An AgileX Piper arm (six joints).
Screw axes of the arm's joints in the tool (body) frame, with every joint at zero. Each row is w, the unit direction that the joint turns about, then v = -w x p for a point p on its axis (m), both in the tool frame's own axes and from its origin. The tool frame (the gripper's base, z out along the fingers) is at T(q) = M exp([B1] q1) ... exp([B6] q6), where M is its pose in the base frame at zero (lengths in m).
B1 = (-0.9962, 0, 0.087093, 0, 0.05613, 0)
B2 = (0, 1, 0, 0.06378, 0, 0.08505)
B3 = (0, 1, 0, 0.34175, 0, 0.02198)
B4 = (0, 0, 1, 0, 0, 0)
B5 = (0, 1, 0, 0.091, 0, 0)
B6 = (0, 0, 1, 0, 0, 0)
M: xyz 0.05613 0 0.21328 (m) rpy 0 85.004 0 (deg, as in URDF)
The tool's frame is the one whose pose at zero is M.
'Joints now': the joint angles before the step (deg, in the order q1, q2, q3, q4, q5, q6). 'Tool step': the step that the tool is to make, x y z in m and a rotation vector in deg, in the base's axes. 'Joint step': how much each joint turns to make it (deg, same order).
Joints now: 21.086, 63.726, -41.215, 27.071, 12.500, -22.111
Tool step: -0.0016, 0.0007, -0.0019, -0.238, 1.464, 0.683
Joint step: 0.019, -0.003, -0.009, 0.003, 1.633, 0.091
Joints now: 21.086, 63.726, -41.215, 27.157, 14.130, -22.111
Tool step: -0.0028, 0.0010, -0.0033, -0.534, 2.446, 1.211
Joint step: -0.001, 0.005, 0.007, 0.022, 2.770, -0.024
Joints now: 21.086, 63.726, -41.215, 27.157, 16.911, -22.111
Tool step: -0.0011, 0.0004, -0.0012, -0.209, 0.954, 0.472
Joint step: 0.007, 0.010, -0.015, -0.027, 1.087, 0.030
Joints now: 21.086, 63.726, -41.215, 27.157, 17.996, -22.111
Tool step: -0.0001, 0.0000, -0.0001, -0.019, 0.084, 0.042
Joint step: -0.011, -0.003, 0.000, 0.021, 0.103, -0.026
